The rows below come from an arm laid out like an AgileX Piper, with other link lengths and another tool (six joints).
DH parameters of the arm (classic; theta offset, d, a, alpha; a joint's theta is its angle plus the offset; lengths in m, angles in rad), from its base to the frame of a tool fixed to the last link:
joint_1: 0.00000 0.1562 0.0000 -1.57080
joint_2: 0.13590 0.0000 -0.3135 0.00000
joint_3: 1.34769 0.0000 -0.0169 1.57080
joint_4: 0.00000 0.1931 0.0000 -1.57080
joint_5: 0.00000 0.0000 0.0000 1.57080
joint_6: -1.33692 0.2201 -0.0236 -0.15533
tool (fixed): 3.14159 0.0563 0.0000 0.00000
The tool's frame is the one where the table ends.
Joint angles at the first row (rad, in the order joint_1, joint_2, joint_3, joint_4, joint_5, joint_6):
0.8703 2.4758 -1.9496 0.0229 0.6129 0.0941
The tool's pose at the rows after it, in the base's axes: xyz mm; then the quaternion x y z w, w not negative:
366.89, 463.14, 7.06, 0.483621, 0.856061, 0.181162, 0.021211
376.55, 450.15, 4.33, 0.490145, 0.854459, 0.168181, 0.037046
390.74, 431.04, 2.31, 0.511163, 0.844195, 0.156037, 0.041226
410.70, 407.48, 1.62, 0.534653, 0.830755, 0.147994, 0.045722
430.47, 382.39, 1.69, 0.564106, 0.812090, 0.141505, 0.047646
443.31, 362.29, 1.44, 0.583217, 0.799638, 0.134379, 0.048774
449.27, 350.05, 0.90, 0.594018, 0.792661, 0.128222, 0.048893
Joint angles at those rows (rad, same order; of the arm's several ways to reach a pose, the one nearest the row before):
0.8703 2.4874 -1.9793 -0.0434 0.6376 0.1336
0.8589 2.4908 -1.9898 -0.0948 0.6659 0.1640
0.8240 2.4908 -1.9944 -0.1082 0.6941 0.1822
0.7736 2.4897 -1.9972 -0.1142 0.7118 0.1886
0.7202 2.4876 -1.9994 -0.1177 0.7287 0.2067
0.6797 2.4857 -2.0014 -0.1177 0.7458 0.2108
0.6570 2.4844 -2.0025 -0.1177 0.7601 0.2128

